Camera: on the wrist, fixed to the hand. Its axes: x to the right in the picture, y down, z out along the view.
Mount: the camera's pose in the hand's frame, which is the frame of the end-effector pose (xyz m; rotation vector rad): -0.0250 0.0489 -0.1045 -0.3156 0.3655 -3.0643
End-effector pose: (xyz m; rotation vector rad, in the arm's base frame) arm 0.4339 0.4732 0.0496 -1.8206 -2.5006 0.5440
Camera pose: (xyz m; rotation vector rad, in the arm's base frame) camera 0.5083 0.4920 0.1393 2.1023 -1.6881 -0.4078
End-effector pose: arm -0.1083 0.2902 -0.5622 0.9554 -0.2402 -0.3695
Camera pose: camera -0.0838 0.4042 -0.5809 -0.1629 -1.6814 2.4146
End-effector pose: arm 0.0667 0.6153 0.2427 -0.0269 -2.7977 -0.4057
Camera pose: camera 0.1253 0.6336 0.3436 -2.9913 -0.0133 0.7990
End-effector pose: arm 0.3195 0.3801 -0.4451 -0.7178 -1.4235 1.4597
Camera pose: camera 0.4120 0.4069 -0.5134 1.0279 -0.6990 -1.2487
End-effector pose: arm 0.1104 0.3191 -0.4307 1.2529 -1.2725 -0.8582
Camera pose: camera 0.1996 0.3719 -0.3742 -1.4524 -1.6870 1.4881
